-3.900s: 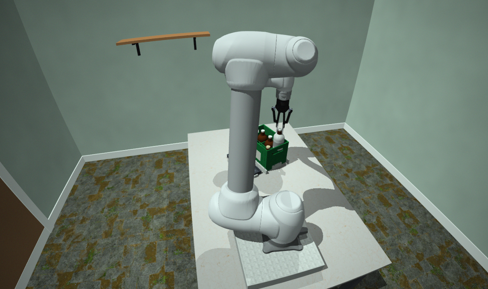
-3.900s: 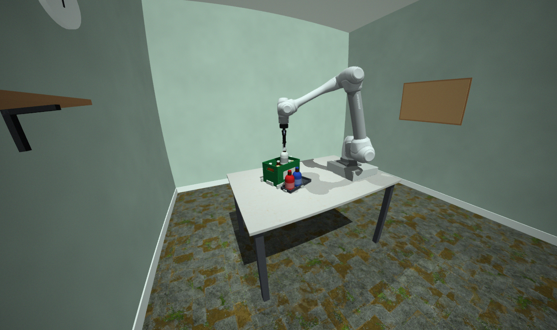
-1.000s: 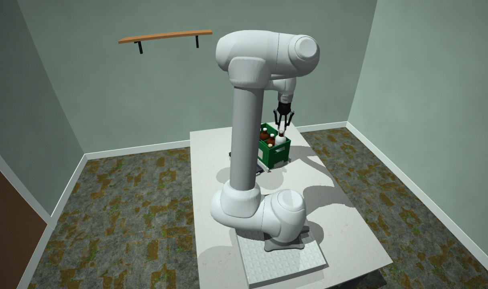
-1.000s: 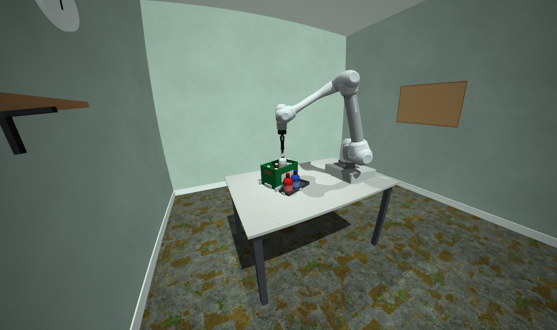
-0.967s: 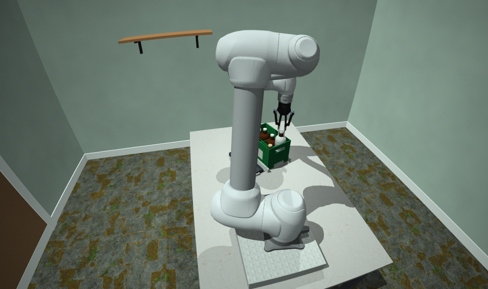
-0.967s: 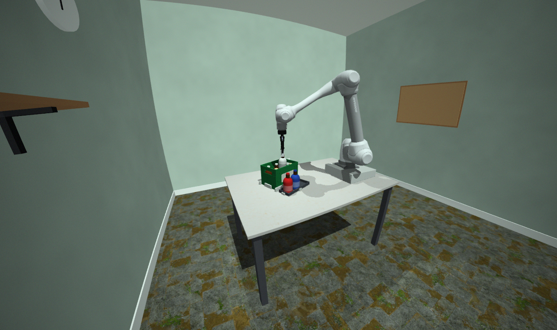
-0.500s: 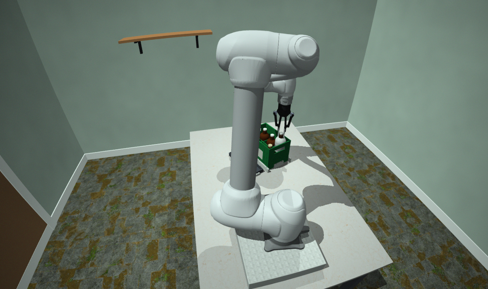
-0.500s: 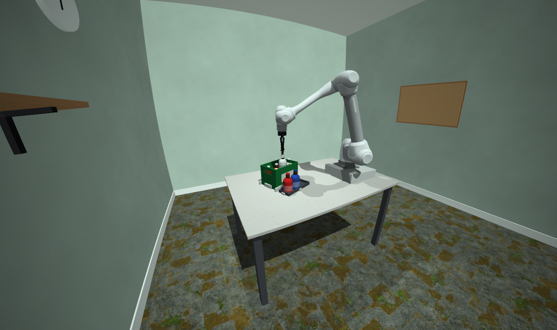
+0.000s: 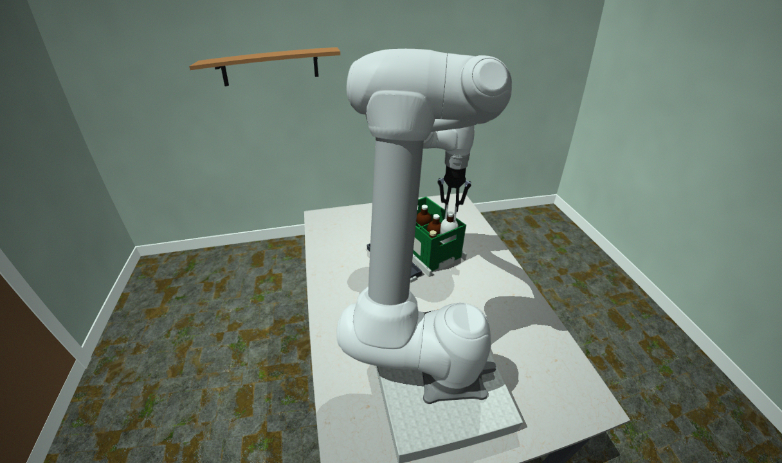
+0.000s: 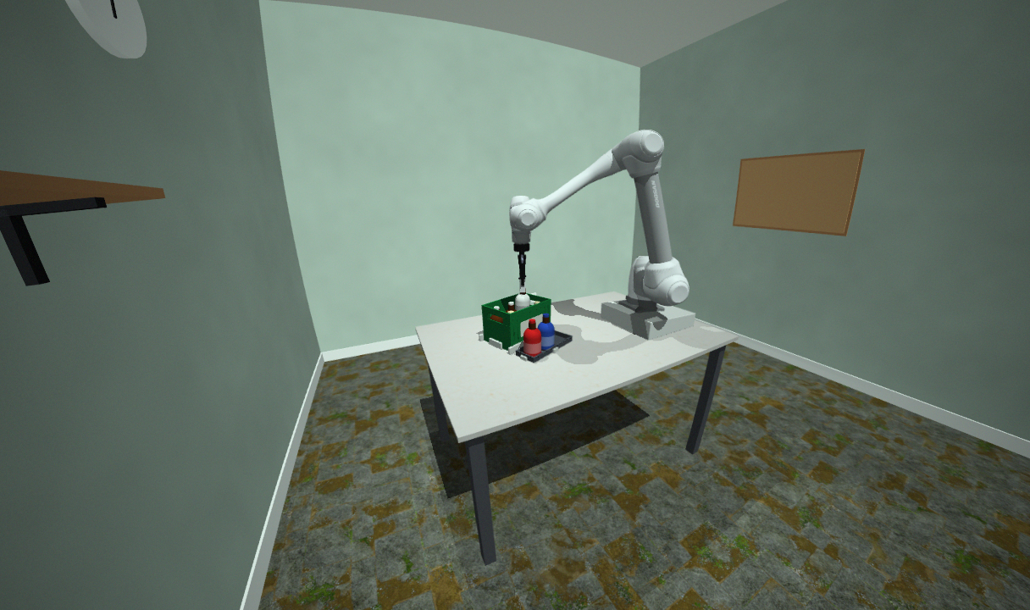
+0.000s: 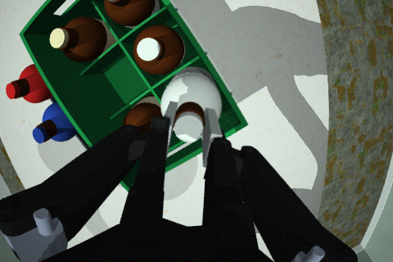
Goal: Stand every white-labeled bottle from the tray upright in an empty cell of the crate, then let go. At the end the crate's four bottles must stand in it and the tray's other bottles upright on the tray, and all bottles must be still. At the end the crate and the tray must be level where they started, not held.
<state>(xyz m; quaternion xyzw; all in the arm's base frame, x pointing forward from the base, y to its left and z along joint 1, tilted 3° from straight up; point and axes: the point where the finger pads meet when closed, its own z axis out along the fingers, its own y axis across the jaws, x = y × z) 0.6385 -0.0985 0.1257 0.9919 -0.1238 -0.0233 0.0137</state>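
Right now the white-labeled bottle is 90 mm below my hand. Round my hand: blue bottle 240 mm to the left, 150 mm below, 30 mm behind; then dark tray 240 mm to the left, 220 mm below, 30 mm behind; then green crate 150 mm below, 80 mm to the left, 50 mm ahead.
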